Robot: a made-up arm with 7 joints.
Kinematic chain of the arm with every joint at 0, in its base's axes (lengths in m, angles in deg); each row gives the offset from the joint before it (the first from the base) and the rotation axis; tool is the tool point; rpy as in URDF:
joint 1: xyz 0 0 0.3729 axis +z
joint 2: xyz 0 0 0 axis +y
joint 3: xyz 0 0 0.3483 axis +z
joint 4: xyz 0.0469 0 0 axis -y
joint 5: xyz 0.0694 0 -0.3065 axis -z
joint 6: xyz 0 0 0 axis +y
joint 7: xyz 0.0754 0 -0.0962 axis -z
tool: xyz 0 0 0 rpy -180 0 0
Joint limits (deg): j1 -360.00..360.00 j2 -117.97..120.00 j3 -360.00..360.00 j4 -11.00..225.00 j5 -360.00..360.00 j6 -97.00..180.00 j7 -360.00..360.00
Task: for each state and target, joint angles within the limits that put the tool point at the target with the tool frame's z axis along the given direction. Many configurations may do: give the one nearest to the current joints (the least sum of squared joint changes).
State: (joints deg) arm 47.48 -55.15 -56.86 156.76 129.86 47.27 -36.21
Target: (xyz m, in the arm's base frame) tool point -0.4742 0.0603 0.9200 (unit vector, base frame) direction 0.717 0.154 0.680
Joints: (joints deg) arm -0.44 -48.88 -88.64 182.68 98.09 94.91 -36.21
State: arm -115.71 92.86 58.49 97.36 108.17 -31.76 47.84
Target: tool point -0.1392 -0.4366 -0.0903 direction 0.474 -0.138 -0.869
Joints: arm -129.00 120.00 62.20 146.05 133.58 -47.99 47.84
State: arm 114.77 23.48 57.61 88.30 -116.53 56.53 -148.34
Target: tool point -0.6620 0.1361 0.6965 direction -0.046 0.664 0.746
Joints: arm 158.93 46.73 33.82 127.24 -162.13 93.74 -148.34
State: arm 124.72 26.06 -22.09 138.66 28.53 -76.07 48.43
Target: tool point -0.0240 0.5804 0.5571 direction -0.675 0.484 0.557
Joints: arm 105.02 58.78 -49.40 114.24 -13.60 -96.06 48.43
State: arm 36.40 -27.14 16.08 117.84 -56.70 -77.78 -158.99
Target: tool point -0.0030 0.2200 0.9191 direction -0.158 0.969 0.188
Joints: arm 13.25 -22.15 19.28 103.60 -87.50 -61.81 -158.99
